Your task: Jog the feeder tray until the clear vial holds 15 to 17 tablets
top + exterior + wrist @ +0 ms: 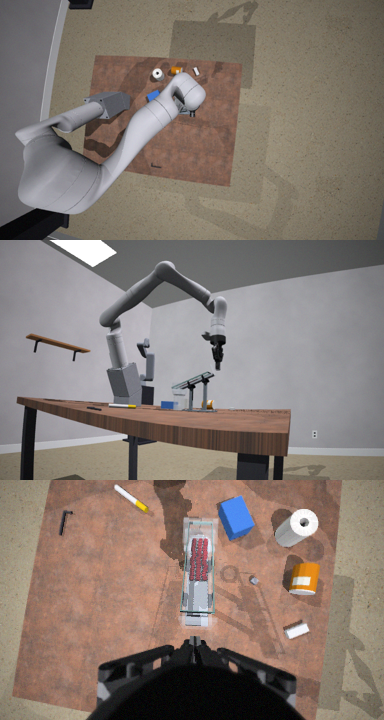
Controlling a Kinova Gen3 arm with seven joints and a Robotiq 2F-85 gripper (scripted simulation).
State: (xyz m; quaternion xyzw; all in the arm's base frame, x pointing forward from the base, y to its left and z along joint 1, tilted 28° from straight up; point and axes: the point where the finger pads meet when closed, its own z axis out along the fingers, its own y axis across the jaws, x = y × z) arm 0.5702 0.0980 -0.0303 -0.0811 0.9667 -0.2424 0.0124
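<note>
My hand is 9 cm past the feeder tray, 1 cm to the left of it and 6 cm above it. Round my hand: small white block: 3 cm behind, 29 cm to the left, 20 cm below; then clear vial: 19 cm behind, 3 cm to the right, 17 cm below; then small grey piece: 15 cm behind, 15 cm to the left, 20 cm below.
</note>
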